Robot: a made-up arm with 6 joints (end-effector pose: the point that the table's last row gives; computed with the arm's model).
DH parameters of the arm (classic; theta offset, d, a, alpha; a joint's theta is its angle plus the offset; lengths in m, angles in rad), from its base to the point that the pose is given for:
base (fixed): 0 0.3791 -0.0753 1.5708
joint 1: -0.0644 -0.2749 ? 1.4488
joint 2: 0 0.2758 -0.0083 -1.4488
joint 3: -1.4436 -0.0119 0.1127 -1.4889
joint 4: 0 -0.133 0.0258 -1.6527
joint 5: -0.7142 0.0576 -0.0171 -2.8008
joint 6: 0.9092 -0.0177 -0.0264 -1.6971
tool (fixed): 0.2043 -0.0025 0 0
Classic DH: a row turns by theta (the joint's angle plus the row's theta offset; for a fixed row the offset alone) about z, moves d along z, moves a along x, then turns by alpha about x.
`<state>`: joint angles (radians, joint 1 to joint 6).
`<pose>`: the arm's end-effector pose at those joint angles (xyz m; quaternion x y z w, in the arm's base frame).
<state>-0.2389 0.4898 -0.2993 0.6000 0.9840 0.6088</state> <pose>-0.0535 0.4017 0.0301 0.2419 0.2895 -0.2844 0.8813</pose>
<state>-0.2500 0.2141 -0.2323 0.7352 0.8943 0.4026</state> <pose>-0.0936 0.3590 0.0476 0.3298 0.3467 -0.1346 0.8677</pose>
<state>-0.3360 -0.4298 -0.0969 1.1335 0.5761 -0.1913</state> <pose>-0.1445 0.2209 0.0742 0.5384 0.5239 0.2143 0.6243</pose>
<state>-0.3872 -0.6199 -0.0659 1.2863 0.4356 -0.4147</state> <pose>-0.1479 0.1772 0.0733 0.5995 0.5702 0.2949 0.4780</pose>
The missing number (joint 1, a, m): 0.2248
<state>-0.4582 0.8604 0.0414 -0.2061 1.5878 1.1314</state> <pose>-0.0928 0.3929 -0.1218 -0.2681 0.3966 -0.4110 0.7758</pose>
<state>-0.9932 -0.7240 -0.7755 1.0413 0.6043 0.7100</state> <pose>-0.2263 0.1952 0.2296 0.2694 0.7780 -0.0764 0.5624</pose>
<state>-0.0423 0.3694 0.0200 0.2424 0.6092 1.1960</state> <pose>0.0221 0.3896 -0.0513 -0.0772 -0.3203 -0.2877 0.8993</pose>
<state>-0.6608 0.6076 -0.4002 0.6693 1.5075 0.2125</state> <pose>-0.1615 0.3934 0.0508 0.3801 0.7416 -0.2435 0.4963</pose>
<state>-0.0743 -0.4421 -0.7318 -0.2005 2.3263 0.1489</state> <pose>-0.0972 0.2588 0.0603 -0.3263 0.9379 -0.0307 0.1132</pose>
